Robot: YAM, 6 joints.
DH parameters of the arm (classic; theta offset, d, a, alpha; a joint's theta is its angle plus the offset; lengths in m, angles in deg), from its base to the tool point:
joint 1: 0 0.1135 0.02 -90
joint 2: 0 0 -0.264 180
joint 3: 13.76 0 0.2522 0
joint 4: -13.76 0 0.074 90
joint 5: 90 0 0 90
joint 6: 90 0.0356 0 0
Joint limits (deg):
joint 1: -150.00..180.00
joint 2: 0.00..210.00
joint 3: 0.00..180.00
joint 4: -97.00..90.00
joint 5: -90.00..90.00
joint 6: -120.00..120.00
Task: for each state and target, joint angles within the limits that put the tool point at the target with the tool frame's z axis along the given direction. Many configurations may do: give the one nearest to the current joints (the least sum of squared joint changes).
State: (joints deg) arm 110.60 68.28 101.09 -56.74 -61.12 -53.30
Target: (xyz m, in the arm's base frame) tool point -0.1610 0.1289 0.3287 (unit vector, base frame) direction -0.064 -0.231 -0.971
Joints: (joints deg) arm 139.18 79.84 80.66 -96.85 -12.51 -53.30
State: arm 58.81 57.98 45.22 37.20 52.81 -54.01
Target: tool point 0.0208 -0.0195 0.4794 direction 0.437 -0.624 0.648
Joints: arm 27.34 28.35 49.51 59.93 49.02 -54.01
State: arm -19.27 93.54 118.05 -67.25 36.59 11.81
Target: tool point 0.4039 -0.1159 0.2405 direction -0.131 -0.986 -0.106
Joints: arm -11.19 114.78 90.68 -35.26 82.92 11.81
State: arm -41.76 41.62 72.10 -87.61 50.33 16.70
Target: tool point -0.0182 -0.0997 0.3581 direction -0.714 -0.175 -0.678
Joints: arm -85.58 53.77 70.68 -96.91 46.50 16.70
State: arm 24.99 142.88 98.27 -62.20 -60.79 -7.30
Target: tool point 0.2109 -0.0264 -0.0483 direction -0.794 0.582 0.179
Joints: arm -11.14 165.49 71.02 -96.88 -24.67 -7.30
